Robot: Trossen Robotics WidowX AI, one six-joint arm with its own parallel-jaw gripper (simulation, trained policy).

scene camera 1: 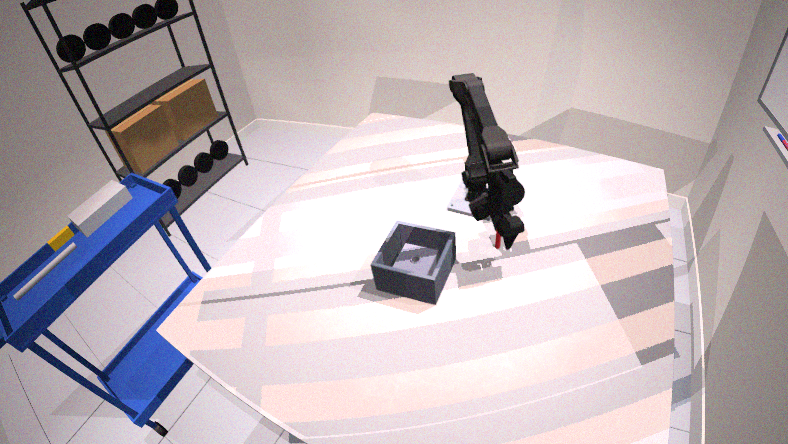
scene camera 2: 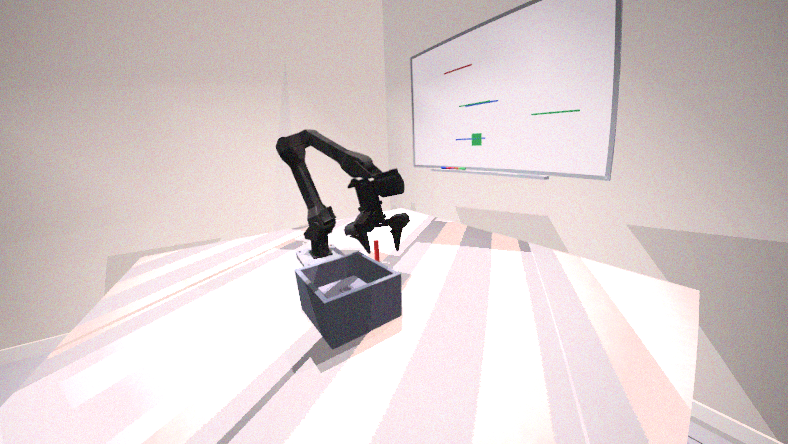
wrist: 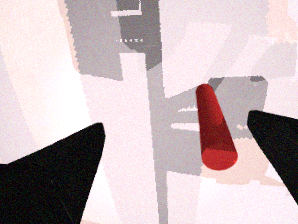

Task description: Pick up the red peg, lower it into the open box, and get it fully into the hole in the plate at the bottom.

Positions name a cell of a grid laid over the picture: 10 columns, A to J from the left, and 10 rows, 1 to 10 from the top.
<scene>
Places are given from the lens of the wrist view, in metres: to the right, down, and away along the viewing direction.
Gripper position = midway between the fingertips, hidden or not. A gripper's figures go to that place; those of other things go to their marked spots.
my gripper (wrist: F6): 0.02, 0.01, 0.10
red peg (wrist: H7): 0.03, 0.01, 0.06
</scene>
